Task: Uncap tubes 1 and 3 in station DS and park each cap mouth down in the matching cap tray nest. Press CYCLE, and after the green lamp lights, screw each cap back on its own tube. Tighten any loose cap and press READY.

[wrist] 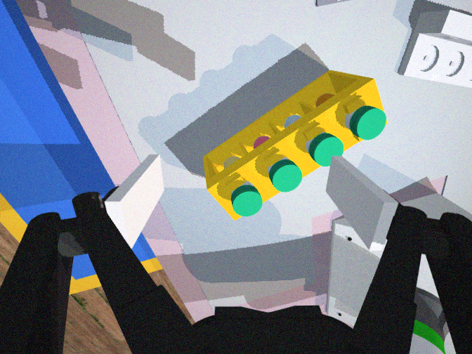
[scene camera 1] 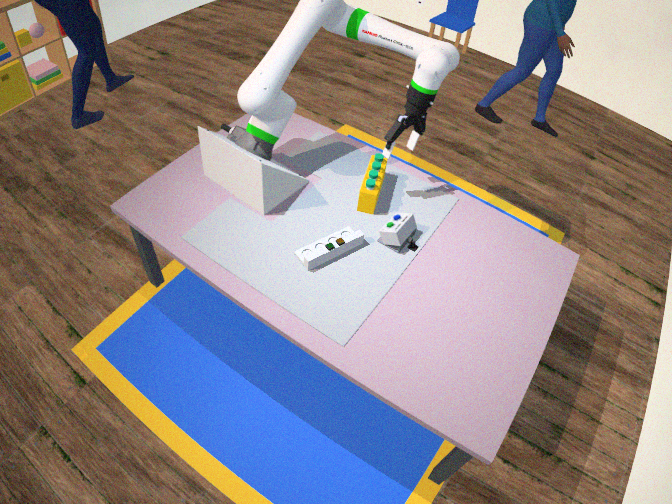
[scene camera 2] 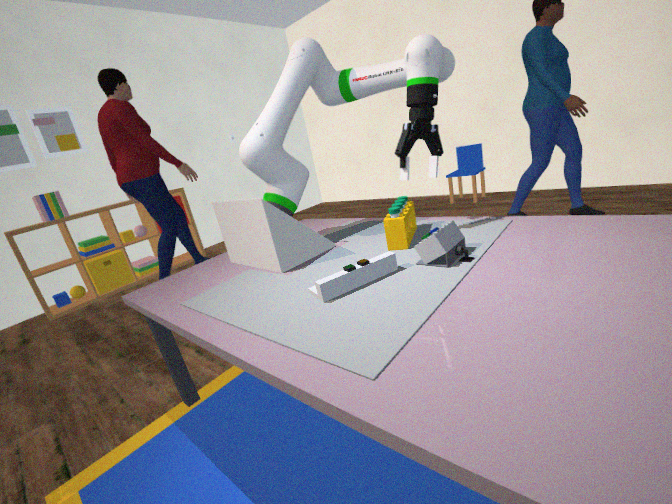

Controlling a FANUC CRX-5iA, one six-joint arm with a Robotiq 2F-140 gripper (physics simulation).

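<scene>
The yellow tube rack (scene camera 1: 366,202) (scene camera 2: 396,237) (wrist: 229,206) stands on the grey mat; green caps sit on its tubes, in the wrist view at the near end (wrist: 247,200), the far end (wrist: 368,123) and two between. The tube numbers are not readable. The white cap tray (scene camera 1: 337,254) (scene camera 2: 355,282) (wrist: 440,76) shows nests without caps; dark green and amber lamps sit beside them. The button box (scene camera 1: 398,232) (scene camera 2: 440,245) has a blue button (scene camera 1: 397,217) and a green button (scene camera 1: 390,224). My gripper (scene camera 1: 400,145) (scene camera 2: 419,170) (wrist: 245,173) is open and empty, above the rack.
The pale wedge-shaped base block (scene camera 1: 233,176) (scene camera 2: 249,235) stands by the arm's foot. The grey mat (scene camera 1: 325,309) (scene camera 2: 347,339) lies on the pink table (scene camera 1: 461,325) (scene camera 2: 542,303). Two people stand beyond the table, and a blue chair (scene camera 1: 454,20) (scene camera 2: 469,160) stands behind.
</scene>
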